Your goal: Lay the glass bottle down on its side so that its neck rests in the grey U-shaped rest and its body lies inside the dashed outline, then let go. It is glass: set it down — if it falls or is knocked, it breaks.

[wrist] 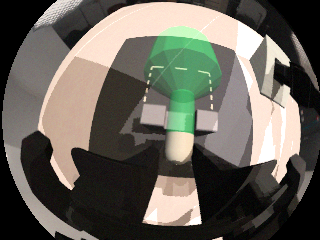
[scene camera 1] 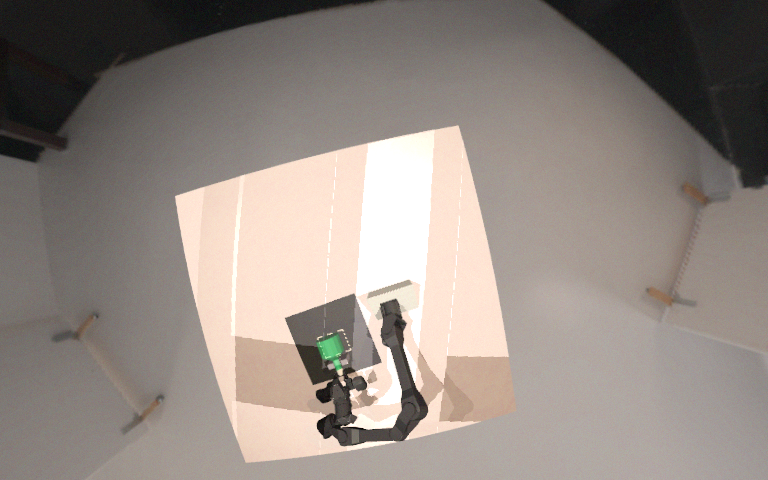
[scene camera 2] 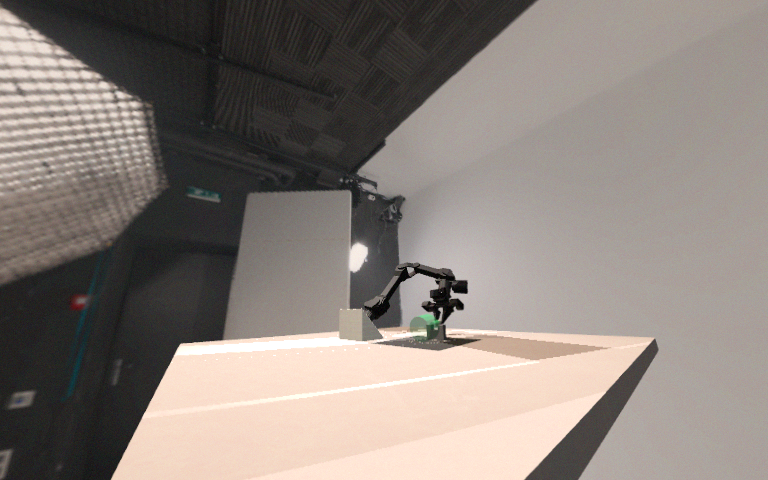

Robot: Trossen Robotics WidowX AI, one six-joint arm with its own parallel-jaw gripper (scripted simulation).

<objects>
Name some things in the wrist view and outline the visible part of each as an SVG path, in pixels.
The gripper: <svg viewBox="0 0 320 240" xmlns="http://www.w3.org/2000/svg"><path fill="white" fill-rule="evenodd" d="M55 232L56 240L75 240L71 239L71 237L61 235L60 232ZM21 141L20 161L33 195L65 224L71 225L77 231L87 232L97 237L97 240L215 240L217 237L223 237L221 240L271 239L300 203L297 200L297 192L303 185L307 167L305 161L301 160L303 157L293 153L285 164L287 173L280 183L277 183L272 175L277 159L240 168L208 151L203 145L193 143L191 163L199 197L201 224L171 227L143 223L163 164L165 140L149 145L143 152L123 161L96 155L83 148L72 148L72 160L80 175L73 183L73 189L61 183L55 169L52 168L52 143L44 133L37 129Z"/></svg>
A green glass bottle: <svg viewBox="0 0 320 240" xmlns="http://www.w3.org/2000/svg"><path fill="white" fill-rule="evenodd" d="M184 25L168 28L159 33L159 36L153 41L151 53L149 53L147 63L145 63L143 68L144 79L147 81L149 88L155 89L161 95L171 99L171 103L169 103L167 135L165 135L164 156L167 157L165 160L169 164L175 165L185 164L192 157L193 131L195 131L195 100L200 100L201 97L215 92L215 89L220 85L221 77L223 77L221 76L219 61L216 59L215 52L213 52L207 36L195 28L184 27Z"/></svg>
</objects>
